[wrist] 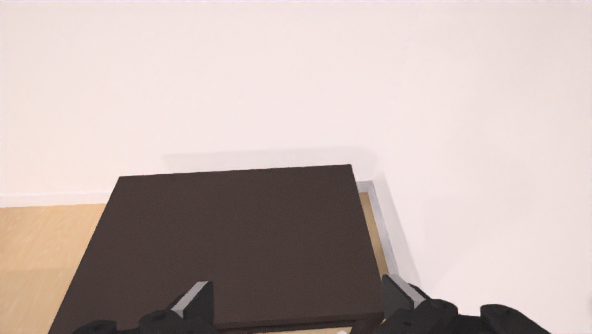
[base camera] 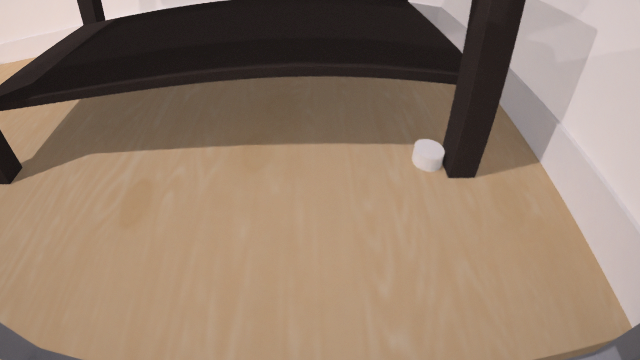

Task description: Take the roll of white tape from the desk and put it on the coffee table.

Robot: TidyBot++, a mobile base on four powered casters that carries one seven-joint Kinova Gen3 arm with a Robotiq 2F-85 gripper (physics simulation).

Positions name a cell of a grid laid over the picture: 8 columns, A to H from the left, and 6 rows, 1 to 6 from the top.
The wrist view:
my gripper: E6
dark coffee table: D5
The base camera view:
roll of white tape: F3
dark coffee table: B1
